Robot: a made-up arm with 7 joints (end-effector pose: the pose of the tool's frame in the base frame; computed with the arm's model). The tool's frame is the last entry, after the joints. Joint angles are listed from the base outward.
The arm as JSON. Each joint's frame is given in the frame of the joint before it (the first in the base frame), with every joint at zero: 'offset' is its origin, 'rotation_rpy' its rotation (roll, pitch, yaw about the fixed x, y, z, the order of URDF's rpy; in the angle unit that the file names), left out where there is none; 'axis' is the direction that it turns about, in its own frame. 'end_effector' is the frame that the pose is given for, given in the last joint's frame.
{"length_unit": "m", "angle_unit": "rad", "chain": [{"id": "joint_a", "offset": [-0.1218, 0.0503, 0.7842], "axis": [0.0, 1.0, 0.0]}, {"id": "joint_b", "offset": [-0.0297, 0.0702, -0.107], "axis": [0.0, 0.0, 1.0]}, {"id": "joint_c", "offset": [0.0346, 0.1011, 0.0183], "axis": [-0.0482, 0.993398, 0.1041]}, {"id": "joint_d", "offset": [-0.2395, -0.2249, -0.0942], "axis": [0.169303, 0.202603, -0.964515]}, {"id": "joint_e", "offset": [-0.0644, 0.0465, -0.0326], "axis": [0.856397, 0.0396, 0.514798]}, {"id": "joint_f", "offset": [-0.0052, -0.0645, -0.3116], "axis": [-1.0, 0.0, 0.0]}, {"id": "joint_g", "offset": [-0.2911, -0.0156, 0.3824], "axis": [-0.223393, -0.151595, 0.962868]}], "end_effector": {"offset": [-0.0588, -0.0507, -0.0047], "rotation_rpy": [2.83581, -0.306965, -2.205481]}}
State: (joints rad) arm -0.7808 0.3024 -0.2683 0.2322 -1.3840 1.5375 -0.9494
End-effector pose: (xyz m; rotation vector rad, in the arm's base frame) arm 0.2420 0.0387 -0.0521 2.2701 1.4073 -1.4397
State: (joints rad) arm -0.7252 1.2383 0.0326 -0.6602 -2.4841 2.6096 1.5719
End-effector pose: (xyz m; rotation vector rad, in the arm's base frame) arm 0.5211 -0.5453 0.9530 -1.5056 -1.3793 -0.1760
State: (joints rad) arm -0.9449 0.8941 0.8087 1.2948 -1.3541 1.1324 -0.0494
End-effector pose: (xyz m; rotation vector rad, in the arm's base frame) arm -0.1833 -0.0280 0.2609 -1.4183 -0.6853 1.1131
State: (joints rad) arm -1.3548 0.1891 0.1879 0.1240 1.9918 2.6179 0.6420
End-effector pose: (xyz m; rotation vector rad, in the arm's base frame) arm -0.3183 0.1396 -0.1603 -0.3984 1.3224 -2.2829
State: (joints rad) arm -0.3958 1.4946 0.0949 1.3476 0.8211 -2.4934 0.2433
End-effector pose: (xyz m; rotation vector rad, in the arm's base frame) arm -0.3645 -0.0964 -0.0873 -0.7122 -0.1731 2.5188
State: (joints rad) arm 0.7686 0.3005 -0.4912 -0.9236 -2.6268 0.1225 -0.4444
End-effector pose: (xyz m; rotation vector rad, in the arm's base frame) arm -0.7165 -0.0706 0.3252 0.7593 2.0705 -1.7128
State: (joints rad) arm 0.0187 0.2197 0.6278 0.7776 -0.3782 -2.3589 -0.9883
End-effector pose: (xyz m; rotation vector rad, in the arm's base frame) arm -1.1106 -0.1456 0.8361 0.8408 1.1207 2.5596
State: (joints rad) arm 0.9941 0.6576 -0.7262 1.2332 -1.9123 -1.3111 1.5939
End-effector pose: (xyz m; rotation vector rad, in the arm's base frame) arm -0.5568 0.2244 1.2352 1.1610 -1.5803 -0.0070
